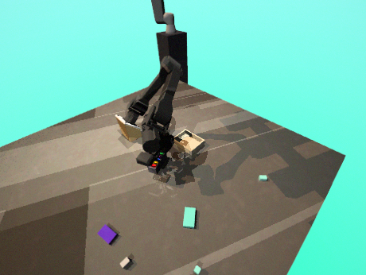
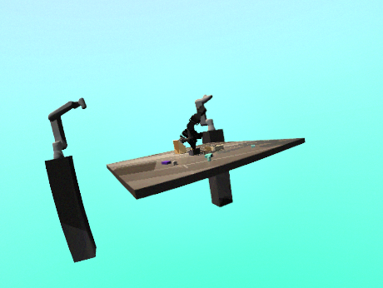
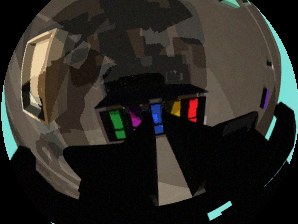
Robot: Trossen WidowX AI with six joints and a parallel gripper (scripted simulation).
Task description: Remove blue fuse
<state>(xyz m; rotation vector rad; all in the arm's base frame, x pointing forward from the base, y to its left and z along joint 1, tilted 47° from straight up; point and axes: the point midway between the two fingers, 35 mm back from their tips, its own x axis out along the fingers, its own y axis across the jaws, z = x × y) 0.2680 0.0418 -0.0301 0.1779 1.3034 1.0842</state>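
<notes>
Now: the purple fuse 2 cm to the left of my gripper tip, 1 cm below it and 1 cm behind it. Round my gripper tip: blue fuse 1 cm below; then yellow fuse 1 cm to the right, 1 cm below, 1 cm ahead; then red fuse 3 cm to the right, 2 cm ahead, 1 cm below.
</notes>
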